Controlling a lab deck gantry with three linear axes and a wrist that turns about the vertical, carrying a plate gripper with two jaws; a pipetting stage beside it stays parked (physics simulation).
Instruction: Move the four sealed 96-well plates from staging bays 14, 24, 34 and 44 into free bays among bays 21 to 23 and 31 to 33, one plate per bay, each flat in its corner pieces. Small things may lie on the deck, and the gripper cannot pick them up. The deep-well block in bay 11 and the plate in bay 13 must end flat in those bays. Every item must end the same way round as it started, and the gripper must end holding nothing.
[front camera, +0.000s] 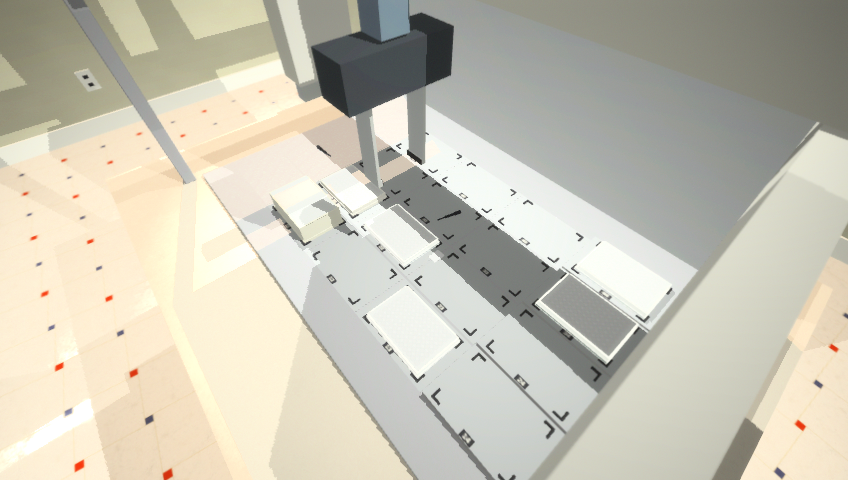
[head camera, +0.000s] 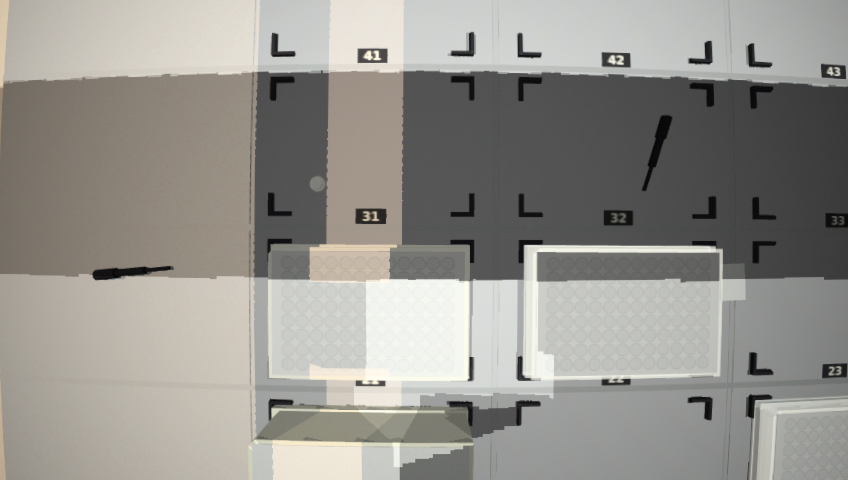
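Pixels of known places: gripper, fingertip midpoint: (front camera: 395, 169); robot's base, link origin: (front camera: 274, 207).
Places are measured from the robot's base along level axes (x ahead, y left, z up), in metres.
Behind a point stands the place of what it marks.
My gripper (front camera: 397, 172) {x 0.228, y 0.150, z 0.159 m} is open and empty, raised over the far left of the deck in the front view; it does not show in the head view. Sealed plates lie in bay 21 (front camera: 348, 191) {x 0.073, y 0.135, z 0.014 m} (head camera: 368, 321) {x 0.065, y 0.145, z 0.014 m} and bay 22 (front camera: 402, 234) {x 0.238, y 0.147, z 0.014 m} (head camera: 627, 315) {x 0.227, y 0.149, z 0.014 m}, both looking flat and within their corner pieces. Two sealed plates lie in bay 34 (front camera: 586, 315) {x 0.558, y 0.250, z 0.029 m} and bay 44 (front camera: 621, 279) {x 0.559, y 0.351, z 0.029 m}. The deep-well block (front camera: 306, 208) {x 0.089, y 0.036, z 0.042 m} (head camera: 363, 460) {x 0.066, y 0.074, z 0.042 m} sits in bay 11. The plate in bay 13 (front camera: 413, 330) {x 0.400, y 0.039, z 0.014 m} (head camera: 815, 446) {x 0.363, y 0.058, z 0.014 m} looks flat. Bays 14 and 24 hold no plate.
A dark screwdriver (front camera: 449, 215) {x 0.253, y 0.254, z 0.005 m} (head camera: 657, 151) {x 0.252, y 0.255, z 0.005 m} lies in bay 32. Another screwdriver (front camera: 323, 150) {x -0.097, y 0.173, z 0.005 m} (head camera: 132, 271) {x -0.095, y 0.174, z 0.005 m} lies left of the bays. A small round disc (head camera: 317, 183) {x 0.030, y 0.232, z 0.004 m} lies in bay 31. A small pale square (front camera: 435, 257) {x 0.311, y 0.165, z 0.001 m} (head camera: 734, 281) {x 0.311, y 0.168, z 0.001 m} lies at the bay 22 plate's right edge, toward bay 23.
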